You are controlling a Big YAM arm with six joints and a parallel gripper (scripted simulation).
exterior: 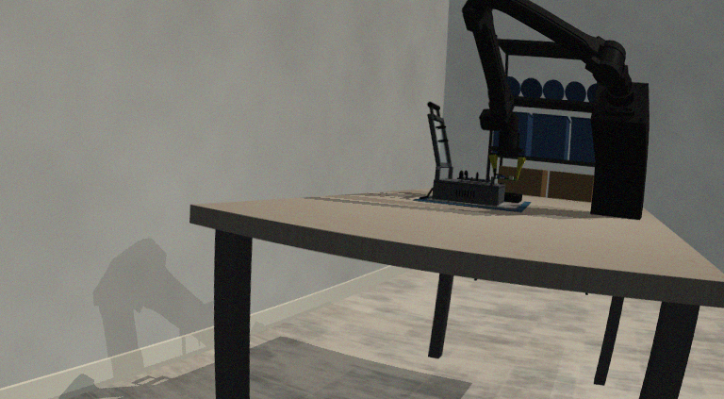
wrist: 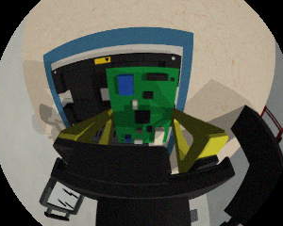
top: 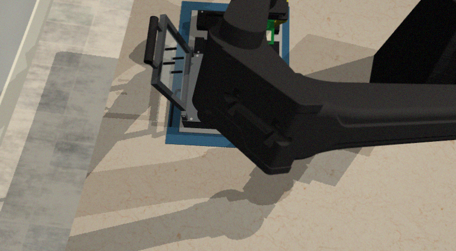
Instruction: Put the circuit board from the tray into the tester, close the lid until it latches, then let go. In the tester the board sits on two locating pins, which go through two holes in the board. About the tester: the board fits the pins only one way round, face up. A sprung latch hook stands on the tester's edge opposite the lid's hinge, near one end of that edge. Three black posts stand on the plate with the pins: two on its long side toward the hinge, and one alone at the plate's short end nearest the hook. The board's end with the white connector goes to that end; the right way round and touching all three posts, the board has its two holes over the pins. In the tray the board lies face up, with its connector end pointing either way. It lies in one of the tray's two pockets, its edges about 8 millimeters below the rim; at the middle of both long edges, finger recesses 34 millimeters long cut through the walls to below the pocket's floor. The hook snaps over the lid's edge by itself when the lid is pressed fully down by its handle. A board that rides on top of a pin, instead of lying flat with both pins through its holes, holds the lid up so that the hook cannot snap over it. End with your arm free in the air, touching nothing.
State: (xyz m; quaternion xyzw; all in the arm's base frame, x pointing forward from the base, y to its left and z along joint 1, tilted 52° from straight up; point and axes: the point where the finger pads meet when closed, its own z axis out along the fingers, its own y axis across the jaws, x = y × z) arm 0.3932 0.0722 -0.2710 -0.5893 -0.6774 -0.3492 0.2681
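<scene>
The see-through lid is 16 cm ahead of my hand, 20 cm to the left of it and 10 cm above it. Also, from my hand: green circuit board: right at my hand.
</scene>
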